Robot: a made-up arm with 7 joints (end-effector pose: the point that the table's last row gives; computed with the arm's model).
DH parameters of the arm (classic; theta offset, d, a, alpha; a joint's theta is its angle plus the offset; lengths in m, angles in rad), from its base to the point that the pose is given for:
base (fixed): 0 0 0 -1.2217
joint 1: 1.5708 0 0 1.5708
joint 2: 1.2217 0 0 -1.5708
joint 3: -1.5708 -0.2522 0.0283 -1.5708
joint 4: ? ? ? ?
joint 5: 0 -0.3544 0 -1.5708
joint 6: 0 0 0 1.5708
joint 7: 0 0 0 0
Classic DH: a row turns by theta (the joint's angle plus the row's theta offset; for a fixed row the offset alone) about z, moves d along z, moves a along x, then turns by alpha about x.
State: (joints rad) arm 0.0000 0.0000 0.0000 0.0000 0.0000 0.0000 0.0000
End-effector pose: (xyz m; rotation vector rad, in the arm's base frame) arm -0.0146 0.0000 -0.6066 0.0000 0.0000 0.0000
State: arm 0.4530 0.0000 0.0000 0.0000 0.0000 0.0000 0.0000
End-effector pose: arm -0.2626 -0.0219 -0.5466 0.0000 0.4257 0.1549
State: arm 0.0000 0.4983 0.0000 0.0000 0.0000 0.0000 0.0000
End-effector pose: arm -0.0146 0.2899 -0.5328 0.4983 0.0000 0.0000
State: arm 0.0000 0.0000 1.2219 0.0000 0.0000 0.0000 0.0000
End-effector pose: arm -0.0050 -0.0137 -0.6066 0.0000 0.0000 1.2219
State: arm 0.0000 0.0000 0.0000 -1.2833 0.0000 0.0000 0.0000
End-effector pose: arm 0.3560 0.0000 -0.3938 0.0000 -1.2833 0.0000
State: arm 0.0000 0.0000 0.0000 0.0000 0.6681 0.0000 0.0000
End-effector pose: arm -0.0146 0.0000 -0.6066 0.0000 0.0000 0.6681
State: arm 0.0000 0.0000 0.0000 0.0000 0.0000 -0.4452 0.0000
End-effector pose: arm -0.0146 0.0000 -0.6066 0.0000 -0.4452 0.0000
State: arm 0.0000 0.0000 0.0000 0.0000 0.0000 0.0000 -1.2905
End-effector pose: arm -0.0146 0.0000 -0.6066 0.0000 0.0000 -1.2905
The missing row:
joint 4: 0 0 -0.0429 1.5708
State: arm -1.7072 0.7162 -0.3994 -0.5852 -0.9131 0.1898 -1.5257
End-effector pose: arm 0.5308 0.0437 0.2798 2.8208 0.1814 -1.3227
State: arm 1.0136 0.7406 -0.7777 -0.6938 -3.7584 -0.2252 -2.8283
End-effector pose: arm -0.3999 0.2117 -0.3864 0.0668 0.7441 -1.0285
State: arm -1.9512 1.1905 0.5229 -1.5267 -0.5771 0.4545 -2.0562
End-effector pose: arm -0.0617 0.2237 0.4330 2.5136 -0.0632 0.6480
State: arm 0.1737 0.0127 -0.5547 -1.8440 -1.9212 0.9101 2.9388
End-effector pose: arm 0.2983 -0.1797 -0.2513 -0.8538 -1.8603 1.1531
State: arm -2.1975 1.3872 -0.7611 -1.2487 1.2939 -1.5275 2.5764
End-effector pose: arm 0.1865 0.0589 0.4990 2.3951 0.1827 1.8517
